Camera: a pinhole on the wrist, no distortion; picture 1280 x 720 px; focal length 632.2 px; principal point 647.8 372.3 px. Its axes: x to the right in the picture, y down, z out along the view. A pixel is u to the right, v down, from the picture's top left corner.
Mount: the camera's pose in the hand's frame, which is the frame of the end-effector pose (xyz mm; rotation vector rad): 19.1 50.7 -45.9 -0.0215 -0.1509 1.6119
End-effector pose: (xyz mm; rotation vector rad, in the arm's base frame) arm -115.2 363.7 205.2 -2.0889 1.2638 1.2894
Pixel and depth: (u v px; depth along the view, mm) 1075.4 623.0 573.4
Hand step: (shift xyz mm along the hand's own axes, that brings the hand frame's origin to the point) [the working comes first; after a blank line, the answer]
In the camera's frame: 387.8 227.4 573.4

-286.7 379.8 527.8
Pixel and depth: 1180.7 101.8 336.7
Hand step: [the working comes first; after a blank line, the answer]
In the camera's frame: 283.8 -144.1 336.7

112.5 310.7 326.1
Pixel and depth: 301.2 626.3 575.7
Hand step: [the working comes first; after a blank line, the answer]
In the camera's frame: -315.6 231.3 575.7

-257.0 -321.0 473.9
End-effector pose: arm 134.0 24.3 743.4 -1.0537 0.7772 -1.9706
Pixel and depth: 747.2 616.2 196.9
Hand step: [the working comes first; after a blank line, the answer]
In the camera's frame: 31.0 76.0 196.9

-78.9 62.0 143.2
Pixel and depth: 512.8 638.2 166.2
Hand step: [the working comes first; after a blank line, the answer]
In the camera's frame: -35.5 69.9 166.2

-66.4 -1.3 108.2
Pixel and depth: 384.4 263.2 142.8
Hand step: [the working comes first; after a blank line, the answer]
In the camera's frame: -59.5 -24.6 142.8

31.2 -19.6 93.6
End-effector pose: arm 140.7 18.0 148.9 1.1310 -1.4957 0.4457
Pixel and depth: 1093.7 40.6 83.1
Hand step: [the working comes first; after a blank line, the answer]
In the camera's frame: 58.6 -43.6 83.1

50.7 103.8 45.9
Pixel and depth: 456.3 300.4 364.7
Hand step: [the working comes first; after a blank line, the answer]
In the camera's frame: -110.5 -41.5 364.7

26.6 -88.3 311.2
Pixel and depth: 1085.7 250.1 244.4
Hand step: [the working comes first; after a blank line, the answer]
In the camera's frame: 169.3 -47.2 244.4

31.7 200.6 214.9
